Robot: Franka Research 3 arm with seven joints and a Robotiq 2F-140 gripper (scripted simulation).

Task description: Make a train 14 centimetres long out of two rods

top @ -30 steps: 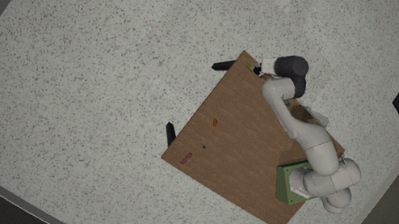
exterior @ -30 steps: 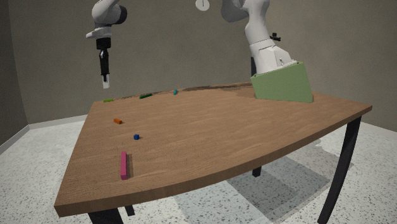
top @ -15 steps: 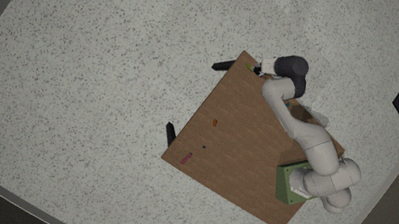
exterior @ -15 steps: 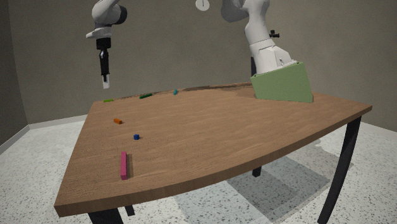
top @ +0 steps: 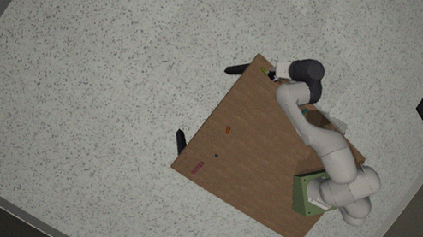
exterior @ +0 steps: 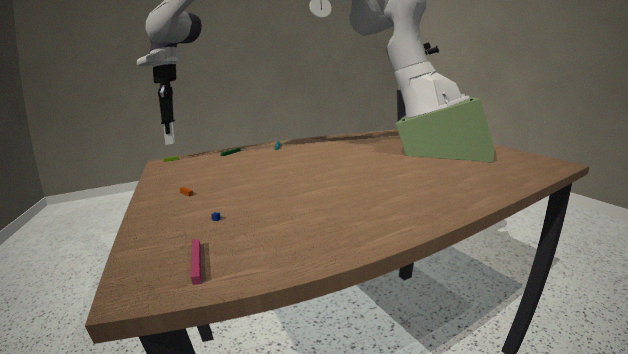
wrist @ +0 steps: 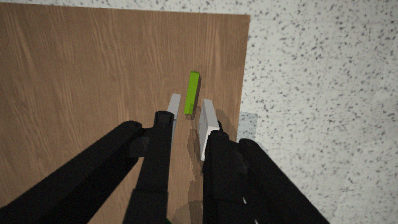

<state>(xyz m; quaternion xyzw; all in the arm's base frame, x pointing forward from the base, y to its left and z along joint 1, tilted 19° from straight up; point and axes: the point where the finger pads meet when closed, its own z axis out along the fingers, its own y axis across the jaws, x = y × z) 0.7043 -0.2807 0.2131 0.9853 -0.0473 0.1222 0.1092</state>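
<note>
The lime rod lies 8 cm below my hand. Round my hand: orange rod 5 cm behind, 39 cm to the left, 8 cm below; then green rod 19 cm behind, 3 cm to the left, 8 cm below; then turquoise rod 35 cm behind, 3 cm to the left, 8 cm below.
</note>
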